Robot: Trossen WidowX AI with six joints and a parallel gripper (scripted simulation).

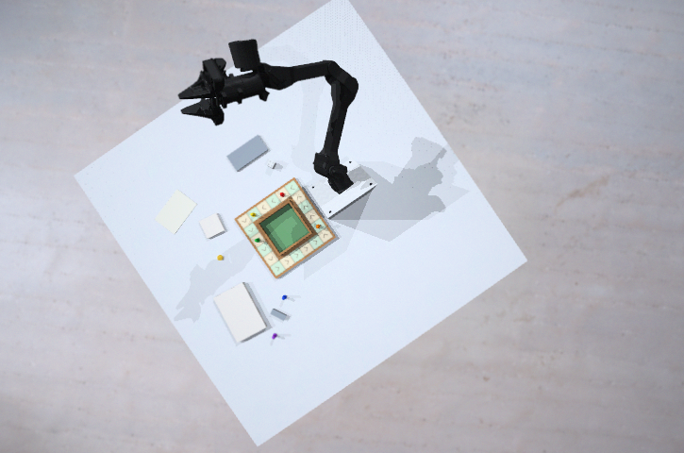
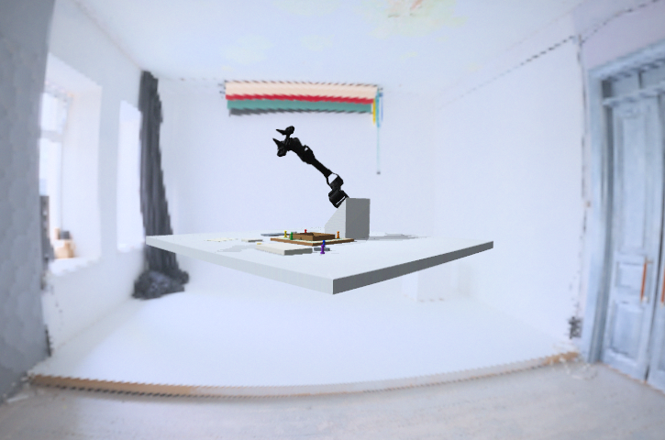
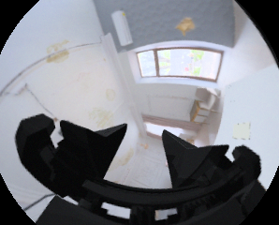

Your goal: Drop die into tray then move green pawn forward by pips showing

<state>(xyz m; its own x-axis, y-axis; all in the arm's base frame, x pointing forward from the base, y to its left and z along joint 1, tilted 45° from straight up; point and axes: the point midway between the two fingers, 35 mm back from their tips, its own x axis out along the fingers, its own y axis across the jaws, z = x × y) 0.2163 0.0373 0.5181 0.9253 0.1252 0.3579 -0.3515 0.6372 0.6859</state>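
My gripper tip is now 54 cm above the white die, 10 cm to the right of it and 7 cm past it. Round my gripper tip: green pawn 53 cm below, 30 cm to the left, 16 cm ahead; red pawn 53 cm below, 22 cm to the left, 3 cm behind; yellow pawn 53 cm below, 22 cm to the left, 11 cm ahead.
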